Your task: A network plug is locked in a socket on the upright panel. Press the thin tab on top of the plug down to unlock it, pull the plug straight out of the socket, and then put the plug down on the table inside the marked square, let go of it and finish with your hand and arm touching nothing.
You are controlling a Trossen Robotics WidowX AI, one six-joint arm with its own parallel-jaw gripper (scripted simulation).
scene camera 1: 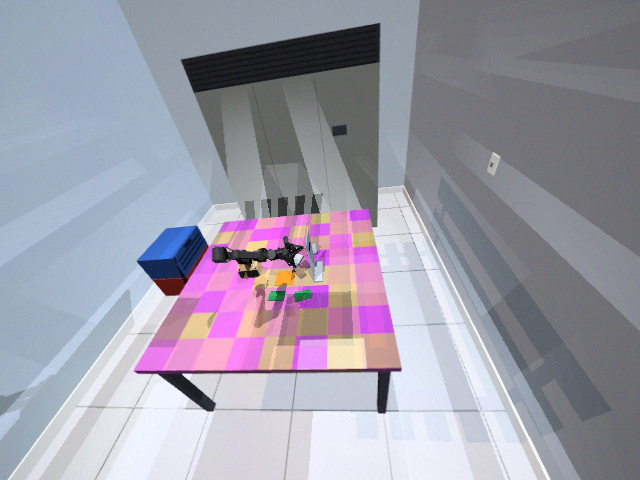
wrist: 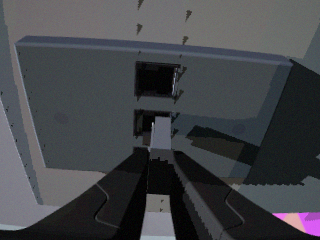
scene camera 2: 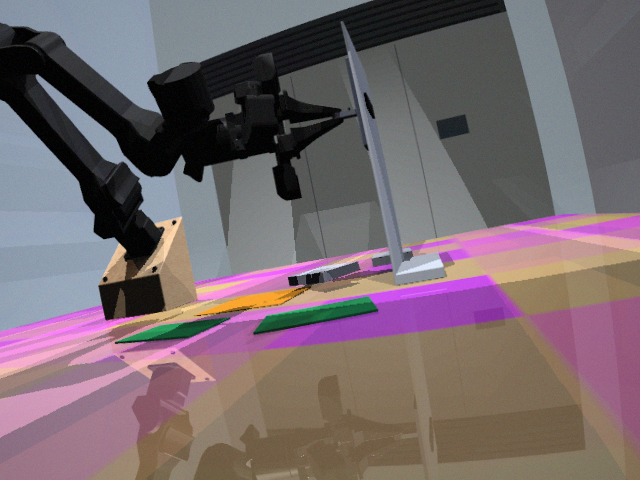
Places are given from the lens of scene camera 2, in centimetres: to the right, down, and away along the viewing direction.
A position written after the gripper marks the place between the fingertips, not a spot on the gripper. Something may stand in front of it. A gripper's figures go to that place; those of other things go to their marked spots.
gripper (scene camera 2: pixel 342 115): 3, -16, 50
low grey block (scene camera 2: pixel 326 273): 1, 5, 59
grey upright panel (scene camera 2: pixel 405 270): 9, 3, 43
orange flat square (scene camera 2: pixel 251 301): -9, 8, 51
The marked spots on the low grey block and the orange flat square are 13 cm apart.
